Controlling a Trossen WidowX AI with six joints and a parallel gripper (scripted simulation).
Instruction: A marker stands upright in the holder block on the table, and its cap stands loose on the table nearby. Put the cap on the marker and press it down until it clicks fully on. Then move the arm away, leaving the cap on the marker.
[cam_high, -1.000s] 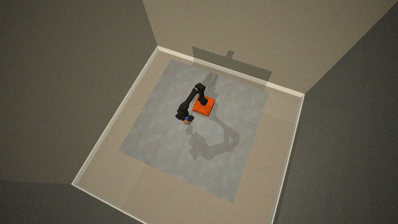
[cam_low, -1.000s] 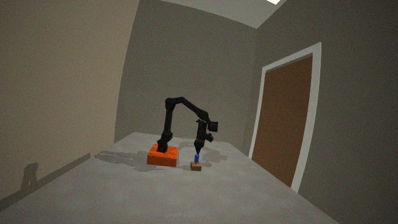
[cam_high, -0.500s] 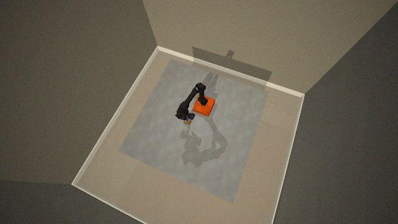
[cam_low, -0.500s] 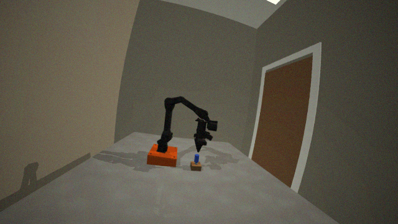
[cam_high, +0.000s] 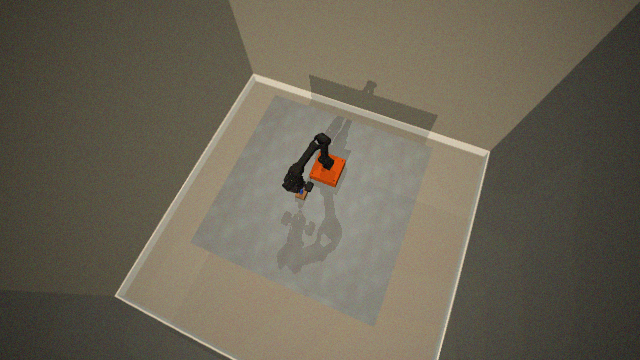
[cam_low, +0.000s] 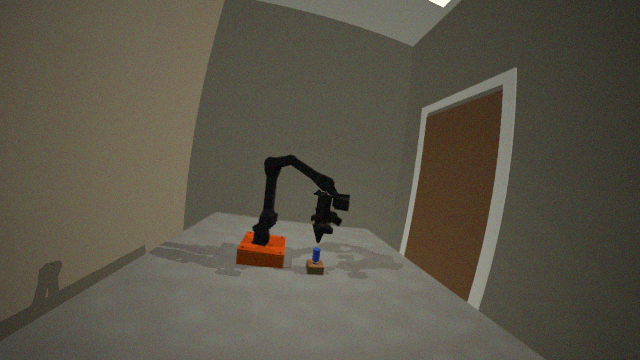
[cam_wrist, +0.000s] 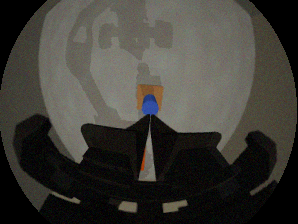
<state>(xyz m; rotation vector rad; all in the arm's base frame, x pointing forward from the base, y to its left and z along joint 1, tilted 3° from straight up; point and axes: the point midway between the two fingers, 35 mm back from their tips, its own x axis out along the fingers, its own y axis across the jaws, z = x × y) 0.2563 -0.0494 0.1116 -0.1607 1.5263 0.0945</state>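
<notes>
Right now my gripper tip is 6 cm above the blue cap. Round my gripper tip: brown holder block: 12 cm below.
</notes>
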